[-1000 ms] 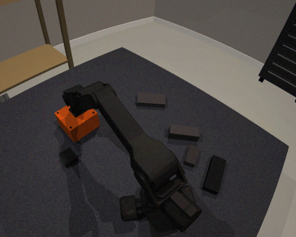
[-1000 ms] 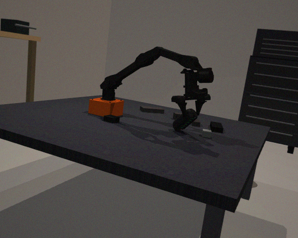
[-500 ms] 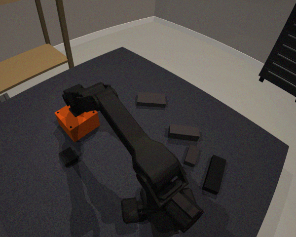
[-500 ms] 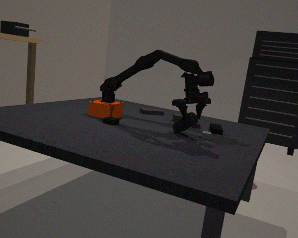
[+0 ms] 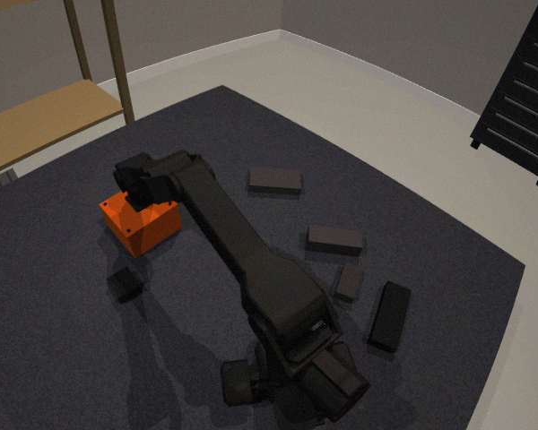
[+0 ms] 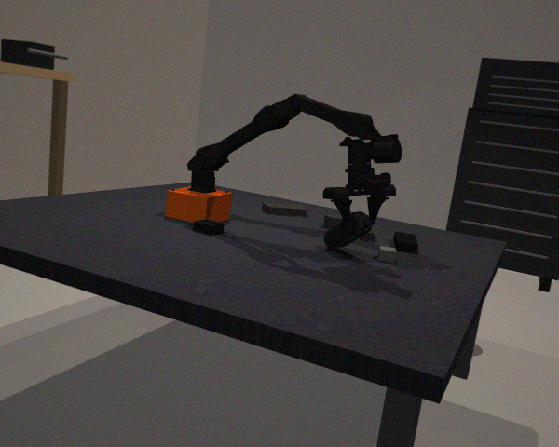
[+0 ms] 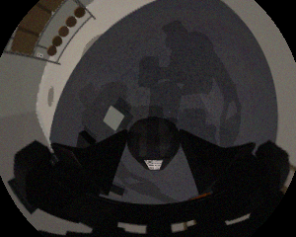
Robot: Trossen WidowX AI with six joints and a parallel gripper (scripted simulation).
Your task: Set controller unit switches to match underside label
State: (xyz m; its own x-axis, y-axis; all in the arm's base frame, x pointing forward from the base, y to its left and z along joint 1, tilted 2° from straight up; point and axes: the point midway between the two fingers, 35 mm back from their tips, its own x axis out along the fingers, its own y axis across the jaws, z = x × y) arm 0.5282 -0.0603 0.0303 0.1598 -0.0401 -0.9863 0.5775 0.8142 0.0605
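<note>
Now: gripper tip 6 cm short of the light grey cube, 8 cm to the right of it and 7 cm above it. Round my gripper tip: long black block (5 cm ahead, 30 cm to the left, 7 cm below); black cube (40 cm behind, 8 cm to the right, 7 cm below).
</note>
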